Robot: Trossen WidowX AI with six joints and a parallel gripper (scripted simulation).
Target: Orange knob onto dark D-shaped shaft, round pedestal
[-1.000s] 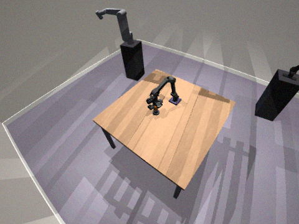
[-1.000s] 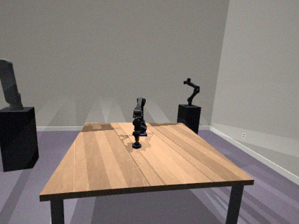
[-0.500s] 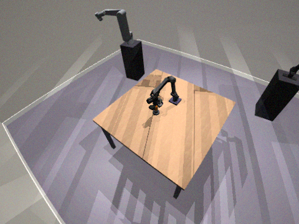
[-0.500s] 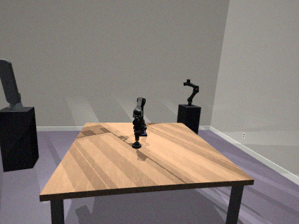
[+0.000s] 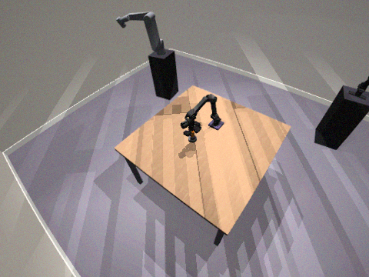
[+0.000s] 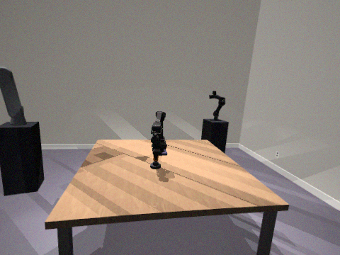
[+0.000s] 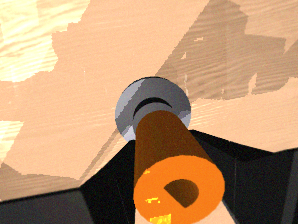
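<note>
My gripper tip is 20 mm below the orange knob. The rest, counted from my gripper tip: dark D-shaped shaft 40 mm below.
</note>
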